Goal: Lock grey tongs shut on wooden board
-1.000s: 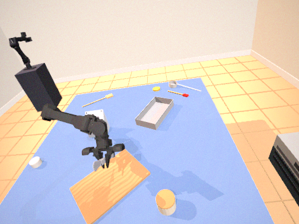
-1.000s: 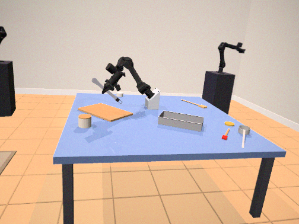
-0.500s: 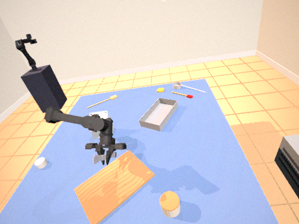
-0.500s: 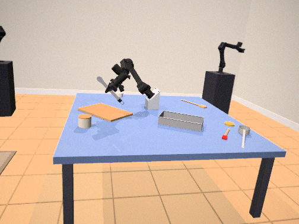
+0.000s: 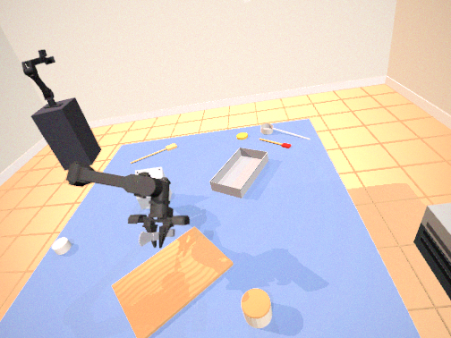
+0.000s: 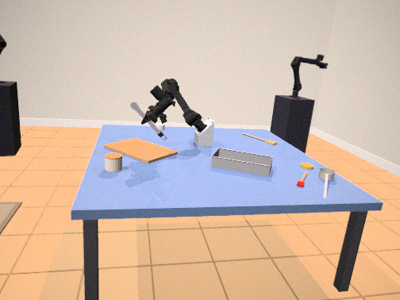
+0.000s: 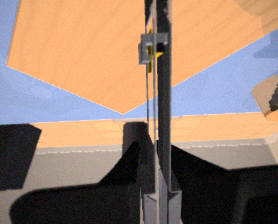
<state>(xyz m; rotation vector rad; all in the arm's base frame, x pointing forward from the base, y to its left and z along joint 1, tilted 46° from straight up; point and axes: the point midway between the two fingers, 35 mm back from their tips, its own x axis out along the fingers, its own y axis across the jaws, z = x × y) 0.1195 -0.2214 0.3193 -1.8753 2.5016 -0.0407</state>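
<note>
The wooden board is 15 cm below my gripper tip. Also, from my gripper tip: wood-lidded canister 27 cm ahead, 17 cm to the right, 13 cm below; roasting tin 49 cm to the left, 32 cm ahead, 13 cm below; white puck 50 cm behind, 22 cm to the left, 14 cm below.
</note>
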